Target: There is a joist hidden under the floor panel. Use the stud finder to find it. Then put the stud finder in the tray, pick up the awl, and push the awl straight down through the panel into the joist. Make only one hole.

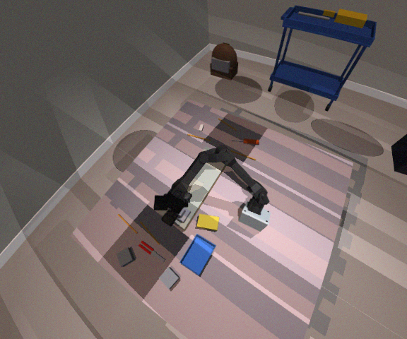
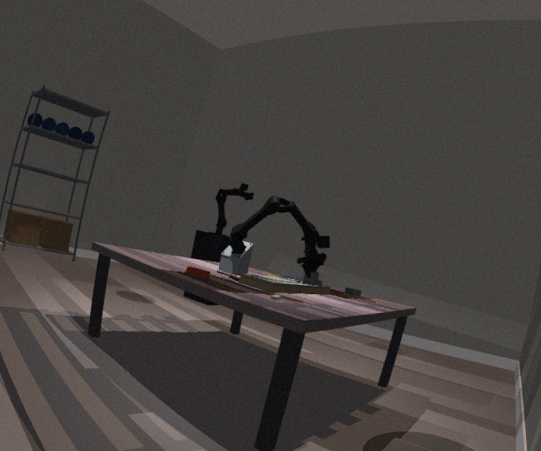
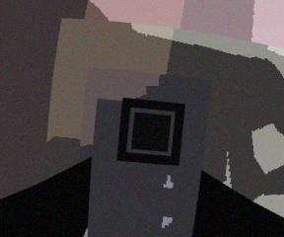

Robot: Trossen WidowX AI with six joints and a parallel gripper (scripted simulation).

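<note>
Now: the blue tray 190 mm behind my gripper tip, 160 mm to the left of it and 50 mm below it. Also, from my gripper tip: yellow block: 180 mm behind, 10 mm to the right, 50 mm below; then awl: 240 mm behind, 370 mm to the right, 60 mm below; then stud finder: 10 mm ahead, 20 mm above.
</note>
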